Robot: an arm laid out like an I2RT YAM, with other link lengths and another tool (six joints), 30 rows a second.
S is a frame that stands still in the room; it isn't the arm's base.
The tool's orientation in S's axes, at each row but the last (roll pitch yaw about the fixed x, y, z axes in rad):
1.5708 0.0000 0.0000
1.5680 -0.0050 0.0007
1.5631 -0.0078 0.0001
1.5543 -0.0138 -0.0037
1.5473 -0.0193 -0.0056
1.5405 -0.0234 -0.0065
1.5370 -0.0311 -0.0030
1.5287 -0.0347 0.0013
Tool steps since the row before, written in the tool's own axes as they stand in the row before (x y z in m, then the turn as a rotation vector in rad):
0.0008 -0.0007 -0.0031 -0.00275 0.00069 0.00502
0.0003 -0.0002 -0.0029 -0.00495 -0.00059 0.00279
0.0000 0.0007 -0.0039 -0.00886 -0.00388 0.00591
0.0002 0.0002 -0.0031 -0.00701 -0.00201 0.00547
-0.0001 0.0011 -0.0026 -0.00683 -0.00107 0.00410
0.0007 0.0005 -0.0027 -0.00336 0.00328 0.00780
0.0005 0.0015 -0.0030 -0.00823 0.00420 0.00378
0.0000 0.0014 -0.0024 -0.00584 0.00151 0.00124
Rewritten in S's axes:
0.0008 0.0031 -0.0007 -0.00275 -0.00502 0.00069
0.0003 0.0029 -0.0002 -0.00495 -0.00280 -0.00061
0.0000 0.0039 0.0007 -0.00883 -0.00594 -0.00390
0.0002 0.0031 0.0002 -0.00700 -0.00548 -0.00202
-0.0001 0.0026 0.0010 -0.00683 -0.00409 -0.00111
0.0007 0.0027 0.0004 -0.00349 -0.00767 0.00344
0.0005 0.0030 0.0014 -0.00837 -0.00361 0.00407
0.0000 0.0025 0.0013 -0.00589 -0.00118 0.00136

